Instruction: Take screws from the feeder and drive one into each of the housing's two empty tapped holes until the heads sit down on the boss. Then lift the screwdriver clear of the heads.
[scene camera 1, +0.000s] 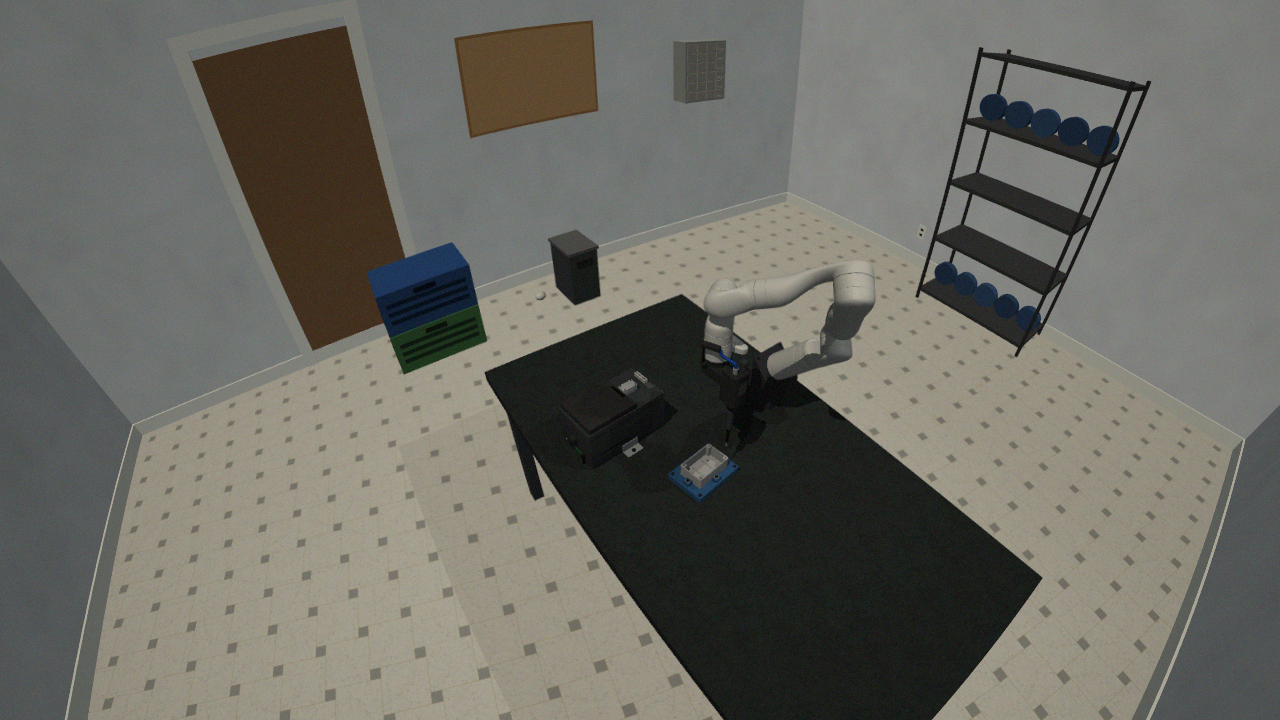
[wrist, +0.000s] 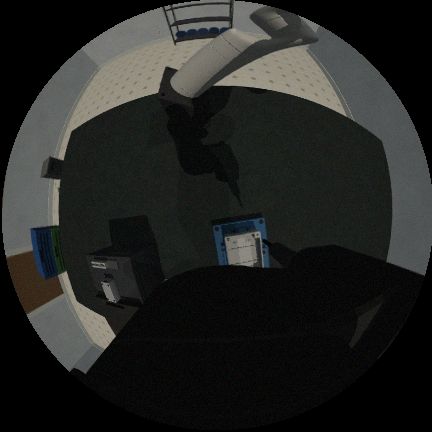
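The light grey, open-topped housing (scene camera 1: 704, 466) (wrist: 243, 248) sits on a blue fixture plate (scene camera 1: 699, 494) (wrist: 217, 241) on the dark table. My screwdriver (scene camera 1: 727, 442) (wrist: 265, 242) points downward, with its thin tip close above or beside the housing's right edge in both views. The gap between tip and housing cannot be judged. Whether a screw is on the tip is too small and dark to tell. The tapped holes are not clear at this size, and the dark tool body hides the lower part of the housing in the wrist view. The black screw feeder (scene camera 1: 626, 424) (wrist: 120, 273) stands left of the housing.
A small light bracket (scene camera 1: 632, 446) lies on the table (scene camera 1: 850, 537) (wrist: 310, 175) by the feeder. The arm (scene camera 1: 787, 288) (wrist: 212, 60) arches over the table's far side. Stacked blue and green crates (scene camera 1: 429, 304) (wrist: 47, 252), a bin (scene camera 1: 576, 271) and a shelf rack (scene camera 1: 950, 179) stand beyond the table.
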